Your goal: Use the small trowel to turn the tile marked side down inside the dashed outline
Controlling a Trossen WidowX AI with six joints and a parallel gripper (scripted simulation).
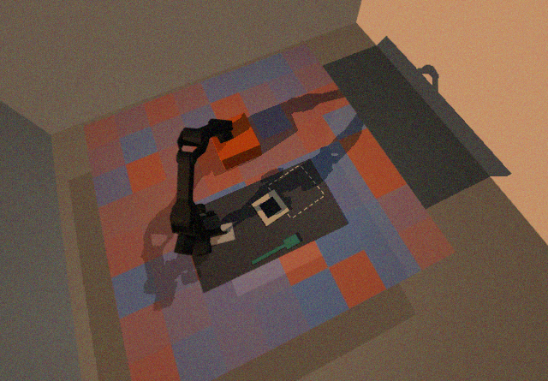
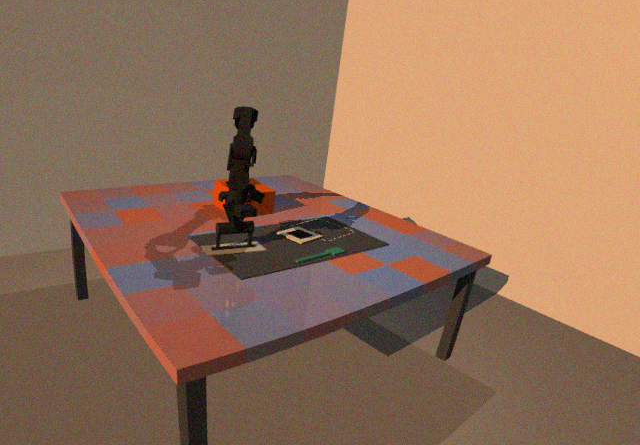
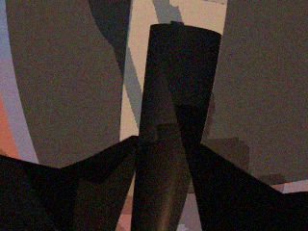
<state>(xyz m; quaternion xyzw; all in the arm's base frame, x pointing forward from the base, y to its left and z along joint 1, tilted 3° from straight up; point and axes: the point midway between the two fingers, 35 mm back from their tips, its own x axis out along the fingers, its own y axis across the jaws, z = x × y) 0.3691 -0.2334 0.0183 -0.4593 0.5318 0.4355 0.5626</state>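
Right now the dark mat is 23 cm to the left of my gripper tip, 8 cm below it and 3 cm ahead of it. From my gripper tip the other things lie so: tile 28 cm to the left, 6 cm below; then trowel 24 cm to the left, 17 cm ahead, 6 cm below.
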